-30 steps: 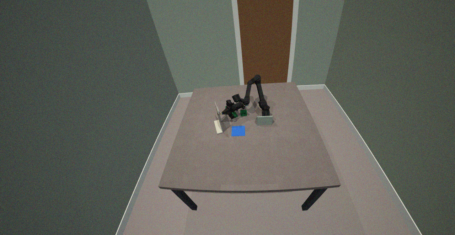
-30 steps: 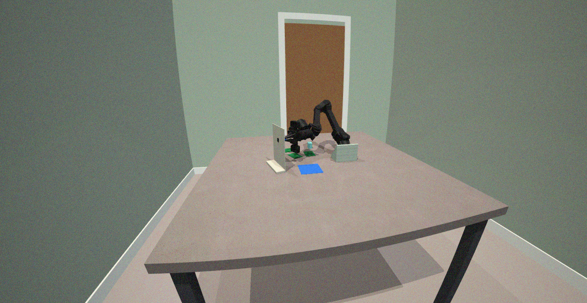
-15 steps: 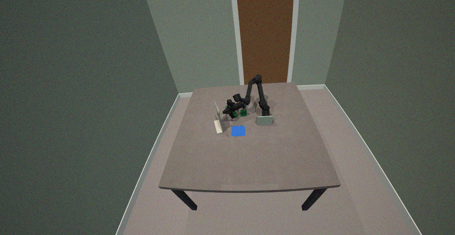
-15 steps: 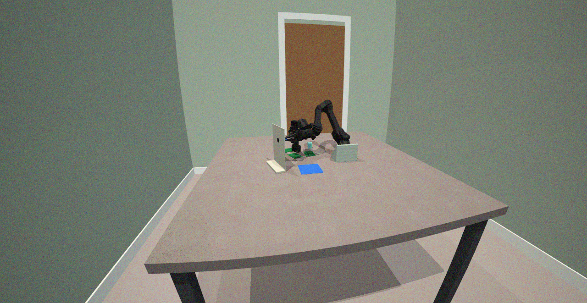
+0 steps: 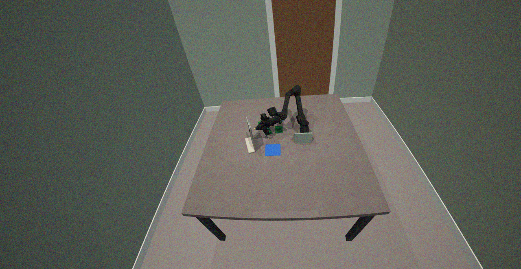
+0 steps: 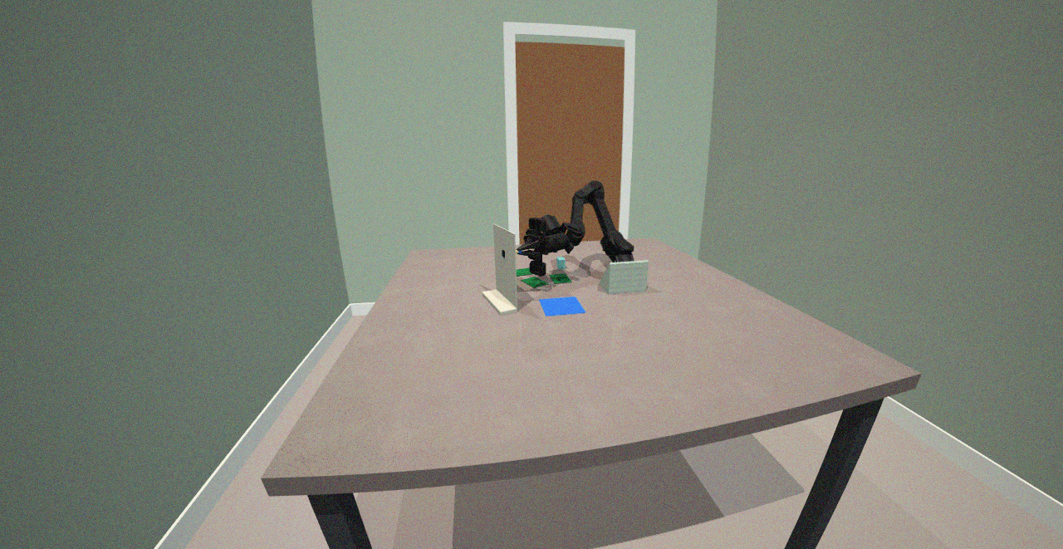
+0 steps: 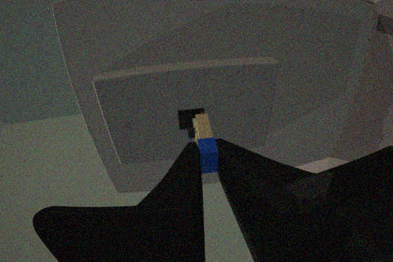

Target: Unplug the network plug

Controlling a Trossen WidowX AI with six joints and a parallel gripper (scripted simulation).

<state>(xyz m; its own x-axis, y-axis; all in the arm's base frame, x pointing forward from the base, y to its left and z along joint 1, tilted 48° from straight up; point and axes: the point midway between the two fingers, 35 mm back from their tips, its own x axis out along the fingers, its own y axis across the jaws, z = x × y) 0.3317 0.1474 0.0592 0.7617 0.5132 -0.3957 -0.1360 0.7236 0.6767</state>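
Now: gripper tip 160 mm above the blue marked square, 130 mm past it and 60 mm to the right of it. Round my gripper tip: upright panel 50 mm below, 50 mm ahead, 30 mm to the left; network plug 10 mm ahead.
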